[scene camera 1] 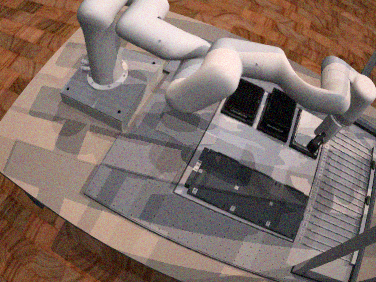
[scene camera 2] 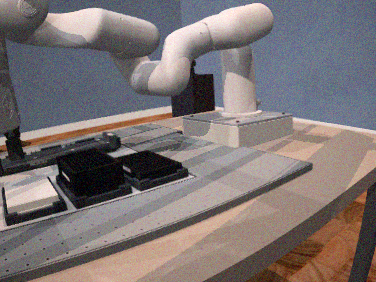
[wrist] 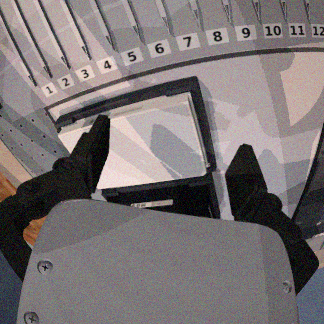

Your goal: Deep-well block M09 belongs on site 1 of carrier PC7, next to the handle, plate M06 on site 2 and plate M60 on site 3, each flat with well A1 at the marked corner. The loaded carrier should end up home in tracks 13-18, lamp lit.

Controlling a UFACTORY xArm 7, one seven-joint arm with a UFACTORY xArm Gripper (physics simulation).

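Where they show: gripper, fingertip midpoint: (scene camera 1: 318, 141) (scene camera 2: 7, 166) (wrist: 172, 145); arm's base at its link origin: (scene camera 1: 107, 74) (scene camera 2: 240, 114).
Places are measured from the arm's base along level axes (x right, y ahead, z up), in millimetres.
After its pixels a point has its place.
Note:
My gripper (scene camera 1: 316, 145) @(y 634, x 33, z 12 mm) (scene camera 2: 15, 154) @(y 634, x 33, z 12 mm) (wrist: 172, 145) @(y 634, x 33, z 12 mm) is open and empty, above the white plate's stand. In the wrist view one finger overlaps the white plate's left part and the other is right of the stand. The white plate (scene camera 1: 309, 125) @(y 612, x -37, z -19 mm) (scene camera 2: 31, 194) @(y 619, x -54, z -19 mm) (wrist: 150, 142) @(y 621, x 4, z -19 mm) lies in a black stand. Beside it is the tall black deep-well block (scene camera 1: 278, 112) @(y 497, x -26, z 5 mm) (scene camera 2: 90, 167) @(y 521, x -90, z 8 mm), whose label is too blurred to read. A low black plate (scene camera 1: 245, 100) @(y 399, x -52, z -23 mm) (scene camera 2: 152, 164) @(y 401, x -92, z -19 mm) is in the third stand. The dark carrier (scene camera 1: 250, 197) @(y 467, x 227, z -34 mm) (scene camera 2: 60, 151) @(y 455, x 226, z -34 mm) lies flat, apart from the stands. No lamp is distinguishable.
The slotted track deck (scene camera 1: 337, 175) @(y 739, x 88, z -44 mm) (wrist: 150, 25) @(y 703, x 45, z -45 mm) lies beyond the white plate, with numbers 1 to 12 visible in the wrist view. A grey frame bar (scene camera 1: 332, 250) @(y 631, x 396, z 177 mm) crosses the lower right in scene camera 1. A black box (scene camera 2: 202, 95) stands behind the table.

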